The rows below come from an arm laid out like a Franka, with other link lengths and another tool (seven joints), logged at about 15 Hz.
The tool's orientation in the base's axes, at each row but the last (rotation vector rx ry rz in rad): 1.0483 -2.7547 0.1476; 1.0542 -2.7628 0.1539; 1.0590 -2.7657 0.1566; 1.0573 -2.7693 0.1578; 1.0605 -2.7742 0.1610; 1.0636 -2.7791 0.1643; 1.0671 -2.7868 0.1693; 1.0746 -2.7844 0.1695; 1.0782 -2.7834 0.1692
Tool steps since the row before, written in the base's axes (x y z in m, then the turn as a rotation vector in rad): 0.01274 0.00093 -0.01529 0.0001 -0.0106 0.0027; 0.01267 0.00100 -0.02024 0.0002 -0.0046 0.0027; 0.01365 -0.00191 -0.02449 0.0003 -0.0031 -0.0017; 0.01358 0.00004 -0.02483 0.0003 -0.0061 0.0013; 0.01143 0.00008 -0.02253 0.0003 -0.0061 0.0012; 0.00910 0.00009 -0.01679 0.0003 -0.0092 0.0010; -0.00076 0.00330 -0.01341 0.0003 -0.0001 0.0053; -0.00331 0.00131 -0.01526 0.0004 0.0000 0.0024; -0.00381 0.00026 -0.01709 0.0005 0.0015 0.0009
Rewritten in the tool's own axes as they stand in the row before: -0.01317 -0.00741 0.01299 0.0074 -0.0080 -0.0010; -0.01406 -0.00707 0.01799 0.0034 -0.0036 -0.0019; -0.01365 -0.00970 0.02257 0.0015 -0.0024 0.0021; -0.01491 -0.00813 0.02264 0.0040 -0.0048 -0.0003; -0.01280 -0.00667 0.02074 0.0040 -0.0048 -0.0002; -0.00991 -0.00528 0.01545 0.0060 -0.0071 0.0005; -0.00404 0.00363 0.01272 0.0008 -0.0005 -0.0052; -0.00121 0.00397 0.01511 0.0001 -0.0004 -0.0024; -0.00049 0.00363 0.01713 -0.0012 0.0007 -0.0012
